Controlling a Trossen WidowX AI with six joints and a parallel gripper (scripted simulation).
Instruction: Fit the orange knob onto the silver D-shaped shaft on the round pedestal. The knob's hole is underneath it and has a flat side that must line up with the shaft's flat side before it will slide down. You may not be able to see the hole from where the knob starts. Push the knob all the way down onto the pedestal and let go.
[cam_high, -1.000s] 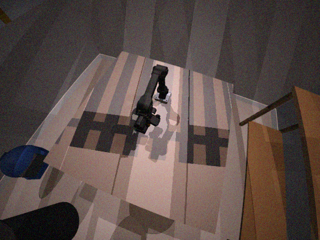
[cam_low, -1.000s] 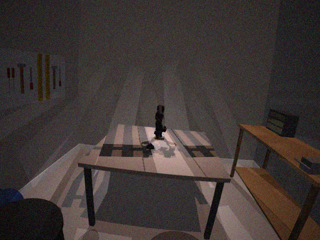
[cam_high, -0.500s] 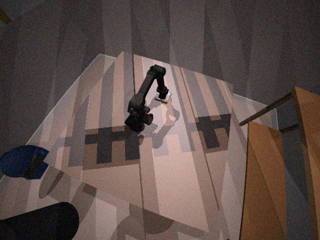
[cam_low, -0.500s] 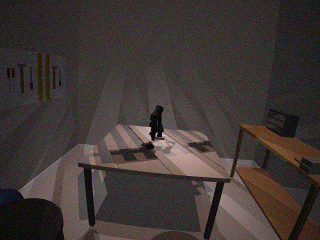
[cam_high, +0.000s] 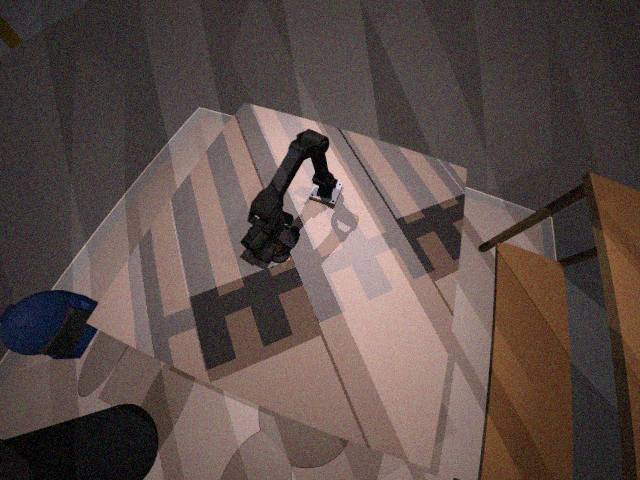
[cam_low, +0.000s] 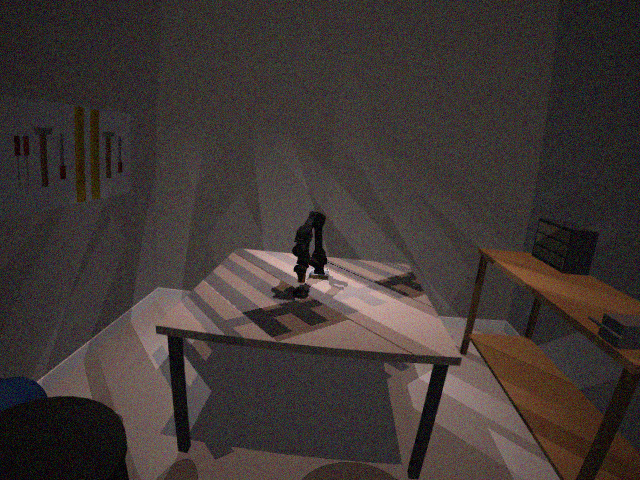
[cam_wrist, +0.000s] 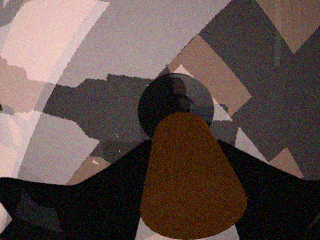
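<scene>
The round dark pedestal is 60 mm below my gripper tip. From my gripper tip the other things lie so: orange knob 30 mm above.
</scene>
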